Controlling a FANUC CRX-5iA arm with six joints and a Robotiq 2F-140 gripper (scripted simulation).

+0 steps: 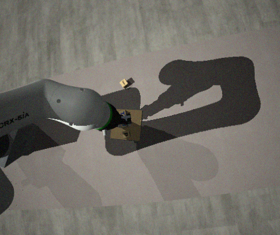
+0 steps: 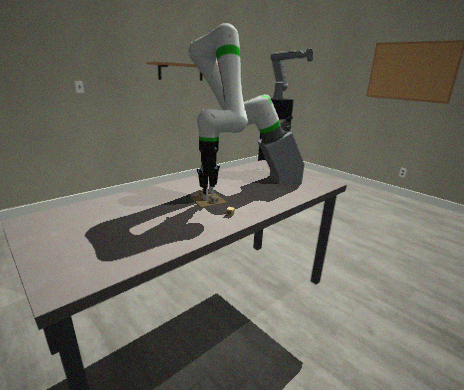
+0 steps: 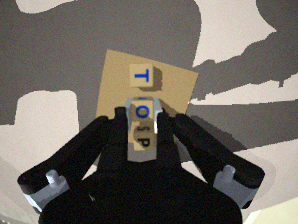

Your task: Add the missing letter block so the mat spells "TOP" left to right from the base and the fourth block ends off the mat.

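The O block is 20 mm below my hand. Also, from my hand: P block 50 mm to the right, 20 mm below, 10 mm ahead; mat 40 mm below.
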